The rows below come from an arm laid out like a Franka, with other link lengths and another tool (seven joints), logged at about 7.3 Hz.
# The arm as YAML. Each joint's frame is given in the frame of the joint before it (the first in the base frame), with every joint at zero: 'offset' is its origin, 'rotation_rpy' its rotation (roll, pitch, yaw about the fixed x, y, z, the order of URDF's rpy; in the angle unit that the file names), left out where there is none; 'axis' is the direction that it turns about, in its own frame. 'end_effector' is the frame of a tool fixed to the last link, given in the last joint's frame.
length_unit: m
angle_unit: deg
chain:
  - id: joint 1
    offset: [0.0, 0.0, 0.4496]
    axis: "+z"
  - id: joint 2
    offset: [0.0, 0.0, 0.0]
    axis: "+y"
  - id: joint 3
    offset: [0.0, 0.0, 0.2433]
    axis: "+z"
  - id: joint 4
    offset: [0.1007, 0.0, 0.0]
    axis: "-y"
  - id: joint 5
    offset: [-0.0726, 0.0, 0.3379]
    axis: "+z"
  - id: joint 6
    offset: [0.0, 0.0, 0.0]
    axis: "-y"
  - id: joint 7
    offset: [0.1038, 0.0, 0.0]
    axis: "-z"
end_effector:
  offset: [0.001, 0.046, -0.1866]
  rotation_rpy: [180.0, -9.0, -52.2]
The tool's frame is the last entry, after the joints.
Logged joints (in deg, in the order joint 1, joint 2, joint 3, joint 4, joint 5, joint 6, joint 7), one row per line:
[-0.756, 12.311, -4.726, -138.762, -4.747, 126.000, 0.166]
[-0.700, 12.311, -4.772, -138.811, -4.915, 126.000, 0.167]
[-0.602, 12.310, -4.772, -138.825, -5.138, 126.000, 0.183]
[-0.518, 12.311, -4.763, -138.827, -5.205, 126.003, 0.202]
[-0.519, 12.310, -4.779, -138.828, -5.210, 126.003, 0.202]
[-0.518, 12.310, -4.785, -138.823, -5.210, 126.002, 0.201]
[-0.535, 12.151, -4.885, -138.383, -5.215, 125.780, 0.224]
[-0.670, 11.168, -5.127, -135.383, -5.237, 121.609, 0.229]
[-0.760, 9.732, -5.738, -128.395, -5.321, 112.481, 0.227]
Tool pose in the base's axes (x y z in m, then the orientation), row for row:
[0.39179, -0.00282, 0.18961, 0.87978, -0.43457, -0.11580, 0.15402]
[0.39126, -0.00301, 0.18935, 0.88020, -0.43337, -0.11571, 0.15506]
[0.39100, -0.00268, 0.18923, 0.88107, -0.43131, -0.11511, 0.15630]
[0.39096, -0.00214, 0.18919, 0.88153, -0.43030, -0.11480, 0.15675]
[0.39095, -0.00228, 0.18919, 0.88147, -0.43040, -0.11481, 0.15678]
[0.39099, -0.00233, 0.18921, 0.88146, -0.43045, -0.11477, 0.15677]
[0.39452, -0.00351, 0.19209, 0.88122, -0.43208, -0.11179, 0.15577]
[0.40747, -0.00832, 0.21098, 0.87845, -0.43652, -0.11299, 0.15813]
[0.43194, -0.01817, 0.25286, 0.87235, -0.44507, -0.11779, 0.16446]
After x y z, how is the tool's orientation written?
As a quaternion, x y z w.
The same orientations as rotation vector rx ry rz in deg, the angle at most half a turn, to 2 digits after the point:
[144.50, -71.37, -19.02]
[144.48, -71.14, -18.99]
[144.52, -70.75, -18.88]
[144.56, -70.57, -18.83]
[144.55, -70.58, -18.83]
[144.55, -70.59, -18.82]
[144.59, -70.90, -18.34]
[143.95, -71.53, -18.52]
[142.45, -72.68, -19.23]

